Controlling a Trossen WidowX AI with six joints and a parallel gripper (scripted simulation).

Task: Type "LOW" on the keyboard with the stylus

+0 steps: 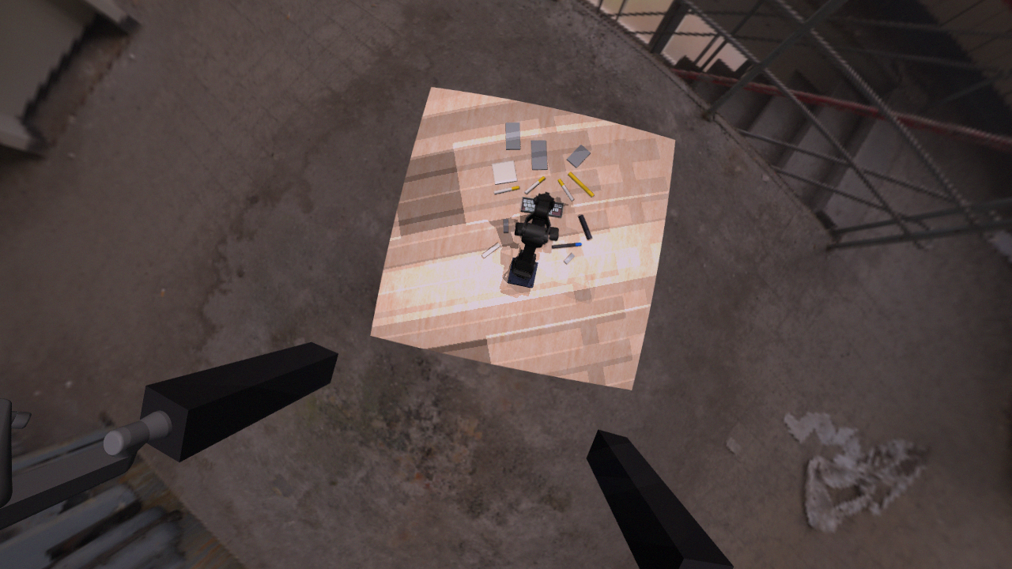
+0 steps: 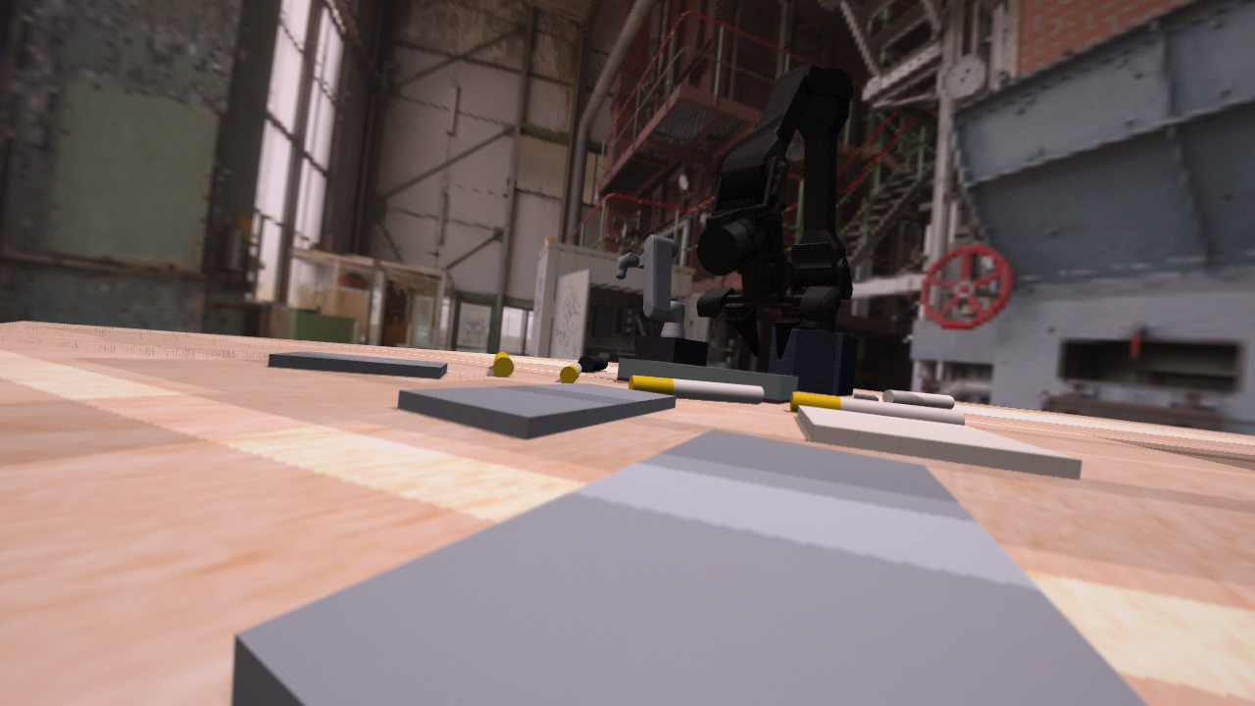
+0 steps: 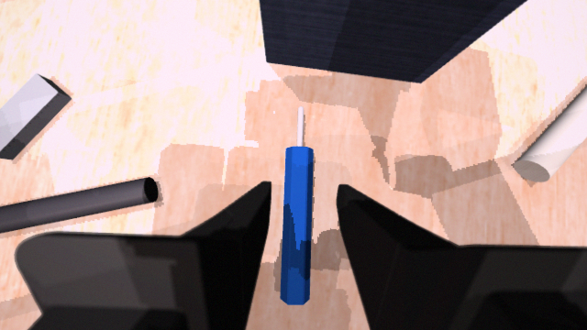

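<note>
My gripper tip is 10 mm past the blue stylus and 40 mm above it. Round my gripper tip: stylus tip (50 mm behind, 10 mm to the right, 40 mm below); short black cylinder (160 mm ahead, 210 mm to the right, 40 mm below).
</note>
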